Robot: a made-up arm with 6 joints.
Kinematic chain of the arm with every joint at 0, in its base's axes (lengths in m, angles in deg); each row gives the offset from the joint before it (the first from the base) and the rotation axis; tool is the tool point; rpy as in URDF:
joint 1: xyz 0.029 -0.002 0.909 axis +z
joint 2: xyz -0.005 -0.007 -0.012 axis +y
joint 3: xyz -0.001 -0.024 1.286 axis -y
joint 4: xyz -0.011 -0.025 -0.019 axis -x
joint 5: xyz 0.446 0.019 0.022 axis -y
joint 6: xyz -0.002 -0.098 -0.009 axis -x
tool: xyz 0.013 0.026 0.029 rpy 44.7 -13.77 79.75
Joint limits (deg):
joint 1: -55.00..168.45
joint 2: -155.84..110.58
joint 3: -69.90..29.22
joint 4: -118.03..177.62
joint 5: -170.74..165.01
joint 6: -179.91..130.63
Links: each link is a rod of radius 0.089 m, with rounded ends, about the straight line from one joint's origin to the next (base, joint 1, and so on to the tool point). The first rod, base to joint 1, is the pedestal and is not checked.
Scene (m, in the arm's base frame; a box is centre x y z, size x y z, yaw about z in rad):
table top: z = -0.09
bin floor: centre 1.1 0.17 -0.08 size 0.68 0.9 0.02 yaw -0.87
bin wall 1: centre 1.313 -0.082 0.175 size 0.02 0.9 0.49 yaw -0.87
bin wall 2: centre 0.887 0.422 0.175 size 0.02 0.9 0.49 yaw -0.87
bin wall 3: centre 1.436 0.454 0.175 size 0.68 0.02 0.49 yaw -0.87
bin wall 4: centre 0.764 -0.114 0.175 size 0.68 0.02 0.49 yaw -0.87
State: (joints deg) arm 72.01 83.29 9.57 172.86 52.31 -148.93
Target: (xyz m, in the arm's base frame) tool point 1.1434 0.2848 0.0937
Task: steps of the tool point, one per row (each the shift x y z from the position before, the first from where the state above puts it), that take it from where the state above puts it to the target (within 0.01 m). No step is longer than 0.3 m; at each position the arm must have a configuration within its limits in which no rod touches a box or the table.
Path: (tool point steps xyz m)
1: 0.2484 -0.1461 -0.0004
2: 0.2041 -0.1900 0.0043
3: 0.1529 -0.2213 0.0085
4: 0.0984 -0.2402 0.0129
5: 0.0434 -0.2459 0.0176
6: 0.0284 0.0059 -0.2781
7: -0.0284 -0.0059 -0.2735

